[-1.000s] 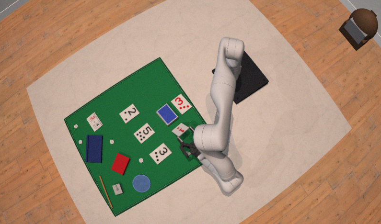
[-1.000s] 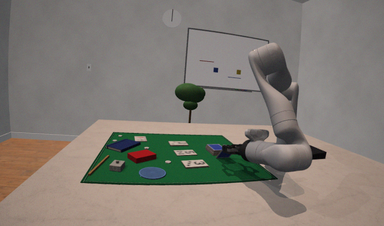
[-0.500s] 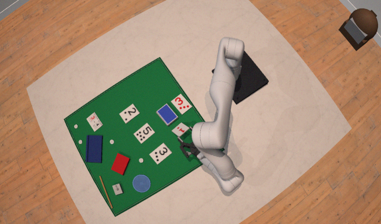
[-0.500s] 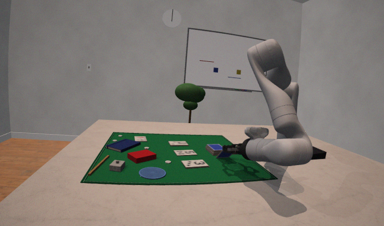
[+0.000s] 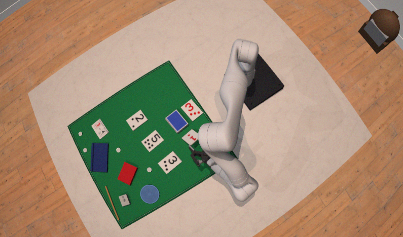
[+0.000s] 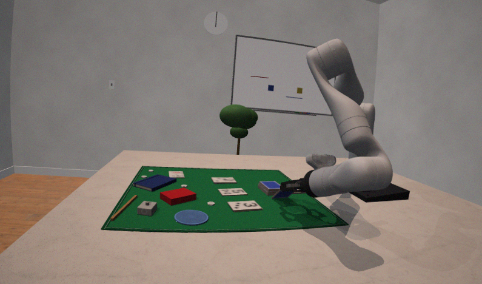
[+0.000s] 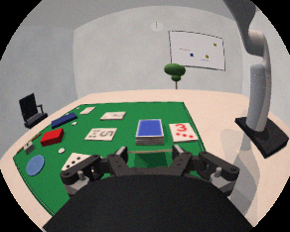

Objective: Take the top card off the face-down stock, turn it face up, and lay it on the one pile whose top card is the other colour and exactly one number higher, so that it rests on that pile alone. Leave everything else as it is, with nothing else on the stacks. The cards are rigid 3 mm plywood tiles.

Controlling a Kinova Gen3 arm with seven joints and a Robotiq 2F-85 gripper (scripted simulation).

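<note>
The card lies 4 cm to the right of my hand and 3 cm below it. The rest, counted from my hand: green mat 19 cm ahead, 17 cm to the right, 8 cm below; then red box 34 cm ahead, 9 cm to the right, 5 cm below; then grey box 43 cm ahead, 5 cm below.
</note>
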